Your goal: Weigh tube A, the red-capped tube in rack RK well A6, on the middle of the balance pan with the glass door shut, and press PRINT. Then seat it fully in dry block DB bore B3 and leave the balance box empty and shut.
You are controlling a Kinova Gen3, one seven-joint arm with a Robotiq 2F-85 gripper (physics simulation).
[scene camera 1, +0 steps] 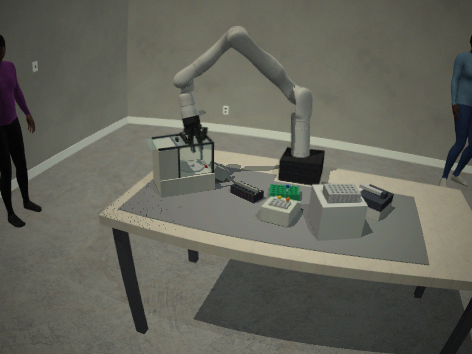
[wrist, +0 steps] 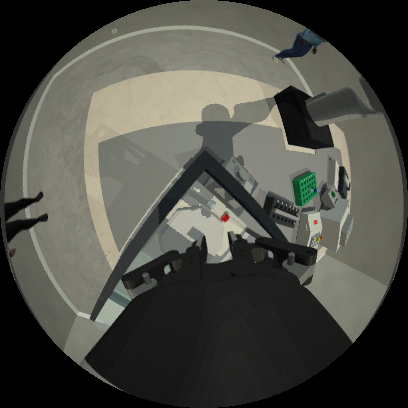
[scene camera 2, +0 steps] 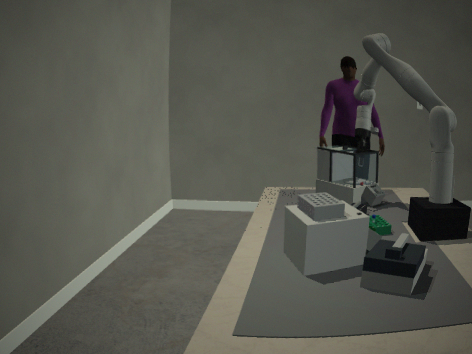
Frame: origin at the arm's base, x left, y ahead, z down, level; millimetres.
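Seen in the pictures: gripper, between the fingertips: (scene camera 1: pixel 197 152) (wrist: pixel 216 240) (scene camera 2: pixel 359 167); arm's base, origin of its link: (scene camera 1: pixel 300 154) (wrist: pixel 314 113) (scene camera 2: pixel 439 201).
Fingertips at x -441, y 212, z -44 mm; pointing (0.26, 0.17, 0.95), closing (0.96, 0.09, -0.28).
Note:
Offsets run from my fingertips to a thing's top centre. "spot": to the spot under its first point.
The balance box {dz -69, dx -23, dy +16 mm} (scene camera 1: pixel 187 184) (scene camera 2: pixel 330 191) has glass walls with dark frame bars; its top is open under my gripper. My gripper (scene camera 1: pixel 196 148) (scene camera 2: pixel 361 159) (wrist: pixel 216 240) is partly open and empty, pointing down, with its fingertips just inside the top of the box. Tube A, with its red cap (scene camera 1: pixel 206 166) (scene camera 2: pixel 361 183) (wrist: pixel 225 217), appears to lie on its side low inside the box, near the edge of the pale pan {spot: dz +63, dx +10, dy +14 mm} (wrist: pixel 212 230). It is below the fingers and apart from them. The wrist view shows the cap beyond the fingertips. The PRINT key cannot be made out.
A grey unit {spot: dz +101, dx +106, dy -26 mm} (scene camera 1: pixel 222 173) (wrist: pixel 241 174) stands beside the box. Further along are a black block with holes {dz +98, dx +232, dy +76 mm} (scene camera 1: pixel 246 191) (wrist: pixel 282 209), a green rack {dz +116, dx +389, dy +39 mm} (scene camera 1: pixel 285 192) (scene camera 2: pixel 380 225) (wrist: pixel 305 189) and a white box bearing a grey holed block {dz -24, dx +593, dy +215 mm} (scene camera 1: pixel 341 193) (scene camera 2: pixel 321 206). Frame bars surround the fingers closely.

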